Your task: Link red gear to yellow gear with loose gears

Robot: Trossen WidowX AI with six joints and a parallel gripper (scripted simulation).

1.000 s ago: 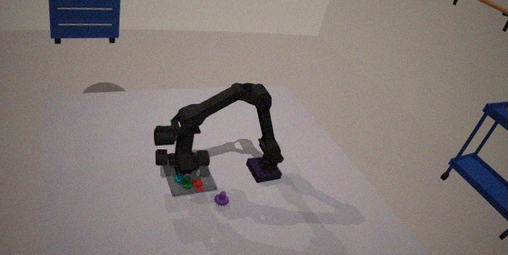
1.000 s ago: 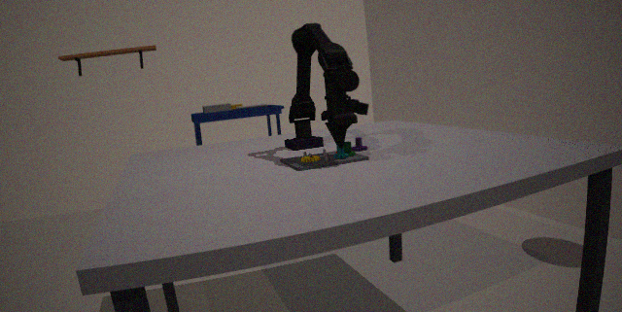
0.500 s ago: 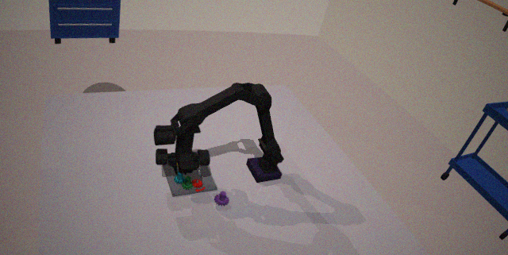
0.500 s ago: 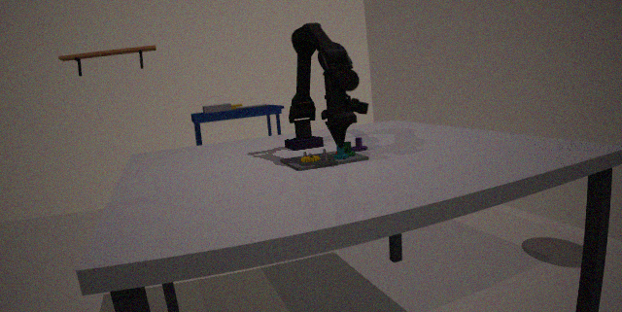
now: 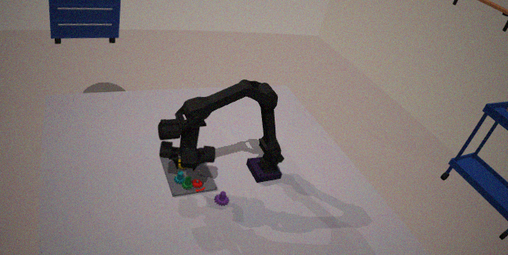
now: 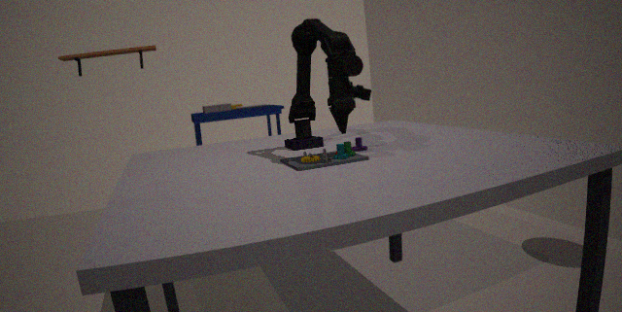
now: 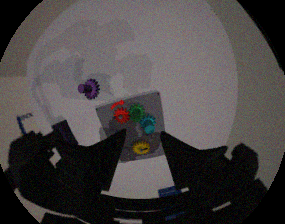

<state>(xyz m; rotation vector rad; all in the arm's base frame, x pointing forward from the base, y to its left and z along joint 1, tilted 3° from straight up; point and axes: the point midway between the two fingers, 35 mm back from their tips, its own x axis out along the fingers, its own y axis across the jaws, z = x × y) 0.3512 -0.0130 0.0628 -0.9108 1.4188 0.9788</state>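
Now: gripper tip 1 cm past the green gear, 2 cm to the right of it and 5 cm above it. From my gripper tip the other things lie so: red gear: 5 cm behind, 2 cm to the left, 6 cm below; then teal gear: 1 cm ahead, 2 cm to the right, 5 cm below; then red arrow: 5 cm behind, 5 cm to the left, 7 cm below.
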